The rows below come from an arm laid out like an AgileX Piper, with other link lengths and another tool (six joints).
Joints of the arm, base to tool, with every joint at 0 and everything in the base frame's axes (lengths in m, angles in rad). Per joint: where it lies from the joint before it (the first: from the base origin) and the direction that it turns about. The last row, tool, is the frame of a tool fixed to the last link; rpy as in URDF.
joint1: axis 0 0 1 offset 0 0 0.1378
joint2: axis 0 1 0 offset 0 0 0
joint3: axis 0 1 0 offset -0.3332 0 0.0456
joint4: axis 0.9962 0 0.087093 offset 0.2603 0 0.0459
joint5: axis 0 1 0 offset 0 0 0
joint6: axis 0.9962 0 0.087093 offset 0.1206 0 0.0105
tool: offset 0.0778 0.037 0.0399 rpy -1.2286 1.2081 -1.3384
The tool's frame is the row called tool.
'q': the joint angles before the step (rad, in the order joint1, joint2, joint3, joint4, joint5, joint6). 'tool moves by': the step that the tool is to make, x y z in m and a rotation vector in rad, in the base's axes. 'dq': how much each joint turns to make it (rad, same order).
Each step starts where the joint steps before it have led.
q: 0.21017 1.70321 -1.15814 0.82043 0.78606 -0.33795
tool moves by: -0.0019 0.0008 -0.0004 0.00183 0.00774 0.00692
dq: -0.00006 0.00011 -0.00012 -0.00001 0.01059 -0.00003
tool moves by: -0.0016 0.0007 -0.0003 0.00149 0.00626 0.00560
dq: 0.00017 -0.00004 0.00004 -0.00002 0.00843 0.00014
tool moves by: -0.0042 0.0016 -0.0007 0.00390 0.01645 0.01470
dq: -0.00015 -0.00019 0.00004 -0.00007 0.02260 0.00001
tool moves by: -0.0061 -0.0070 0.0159 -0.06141 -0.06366 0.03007
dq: 0.00014 -0.04671 -0.01764 -0.09059 0.00851 0.01699
